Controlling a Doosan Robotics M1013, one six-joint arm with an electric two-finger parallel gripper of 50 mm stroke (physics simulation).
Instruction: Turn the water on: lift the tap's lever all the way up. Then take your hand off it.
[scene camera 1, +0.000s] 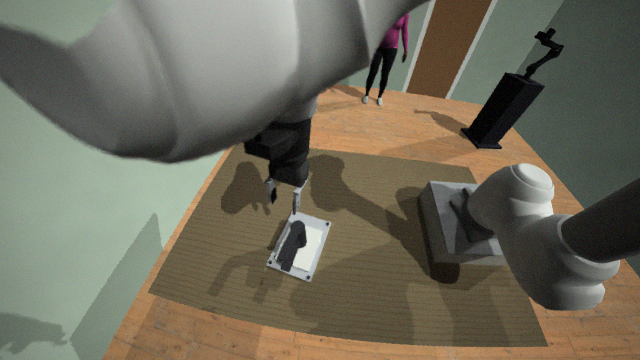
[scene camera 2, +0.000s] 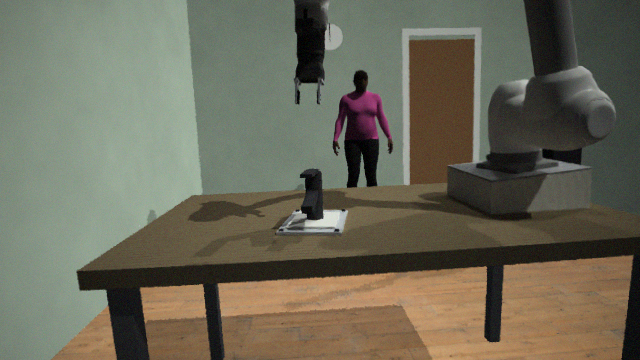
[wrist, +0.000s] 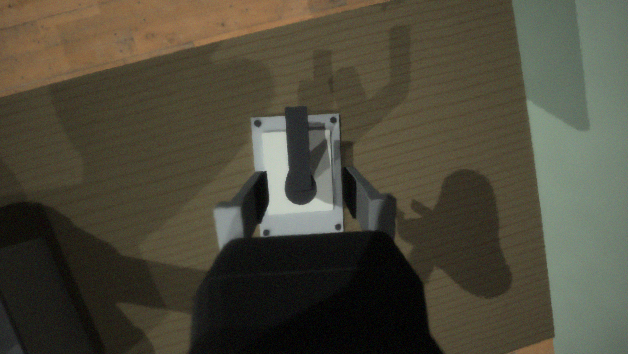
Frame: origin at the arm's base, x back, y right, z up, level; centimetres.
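Seen in the pictures: gripper, fingertip midpoint: (scene camera 1: 284, 204) (scene camera 2: 307, 103) (wrist: 305, 184); arm's base, origin of the base link: (scene camera 1: 478, 218) (scene camera 2: 515, 166).
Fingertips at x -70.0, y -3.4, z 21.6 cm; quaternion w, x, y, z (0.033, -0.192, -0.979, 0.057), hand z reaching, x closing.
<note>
Offsets run from my fingertips to a thing's middle. "spot": to the spot under its first point. Level surfaces: height alone.
The dark tap @[spot: dz -17.7, dx -0.8, dy -4.6 cm] (scene camera 1: 289, 250) (scene camera 2: 314, 197) (wrist: 300, 192) stands upright on a pale plate (scene camera 1: 314, 220) (scene camera 2: 343, 223) (wrist: 300, 224). Its lever @[dz -18.2, dx -0.7, dy -2.0 cm] (scene camera 1: 297, 234) (scene camera 2: 310, 173) (wrist: 297, 135) is a flat bar at the top of the column, above the spout @[dz -25.6, dx -1.2, dy -3.2 cm] (scene camera 2: 309, 206). In scene camera 2 the lever looks roughly level; its exact tilt is hard to tell. My gripper (scene camera 1: 284, 205) (scene camera 2: 308, 102) (wrist: 305, 184) is open and empty, pointing down high above the tap, apart from it. In the wrist view the tap's round column top lies between the fingertips, and the lever extends away toward the top of the picture. It hides most of the spout there.
The tap's plate rests on a brown table @[dz -33.4 cm] (scene camera 1: 380, 320) (scene camera 2: 400, 250) (wrist: 450, 120). The robot's grey base block (scene camera 1: 430, 220) (scene camera 2: 540, 192) stands on the right of the table. A green wall (scene camera 1: 100, 200) (scene camera 2: 100, 125) is at the left. A person (scene camera 1: 385, 55) (scene camera 2: 361, 115) stands behind the table.
</note>
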